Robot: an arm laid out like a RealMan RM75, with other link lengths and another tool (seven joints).
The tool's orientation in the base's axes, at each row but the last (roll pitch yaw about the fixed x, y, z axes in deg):
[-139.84, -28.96, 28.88]
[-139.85, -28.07, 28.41]
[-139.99, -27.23, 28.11]
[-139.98, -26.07, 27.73]
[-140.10, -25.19, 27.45]
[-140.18, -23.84, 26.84]
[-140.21, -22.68, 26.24]
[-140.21, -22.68, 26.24]
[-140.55, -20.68, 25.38]
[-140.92, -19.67, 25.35]
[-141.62, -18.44, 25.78]
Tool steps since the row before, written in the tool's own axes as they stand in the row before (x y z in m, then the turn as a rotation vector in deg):
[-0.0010, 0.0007, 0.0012, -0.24, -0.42, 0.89]
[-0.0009, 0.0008, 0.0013, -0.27, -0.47, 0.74]
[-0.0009, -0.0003, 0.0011, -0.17, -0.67, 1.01]
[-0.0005, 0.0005, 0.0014, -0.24, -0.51, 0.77]
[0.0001, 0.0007, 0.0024, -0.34, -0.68, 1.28]
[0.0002, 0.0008, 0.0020, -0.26, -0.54, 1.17]
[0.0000, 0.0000, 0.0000, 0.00, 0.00, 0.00]
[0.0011, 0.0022, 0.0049, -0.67, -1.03, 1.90]
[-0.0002, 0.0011, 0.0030, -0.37, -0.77, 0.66]
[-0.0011, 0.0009, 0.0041, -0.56, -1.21, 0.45]
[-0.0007, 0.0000, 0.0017, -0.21, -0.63, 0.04]
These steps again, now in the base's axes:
[-0.0003, 0.0001, -0.0017, -0.44, 0.78, -0.47]
[-0.0002, 0.0002, -0.0018, -0.50, 0.68, -0.36]
[-0.0009, 0.0006, -0.0010, -0.54, 1.03, -0.38]
[-0.0001, 0.0005, -0.0015, -0.50, 0.74, -0.34]
[0.0005, 0.0014, -0.0020, -0.69, 1.16, -0.64]
[0.0006, 0.0011, -0.0018, -0.54, 1.03, -0.61]
[0.0000, 0.0000, 0.0000, 0.00, 0.00, 0.00]
[0.0021, 0.0026, -0.0043, -1.17, 1.66, -1.00]
[0.0003, 0.0013, -0.0029, -0.74, 0.77, -0.15]
[-0.0006, 0.0018, -0.0039, -1.13, 0.82, 0.20]
[-0.0007, 0.0008, -0.0015, -0.51, 0.33, 0.27]

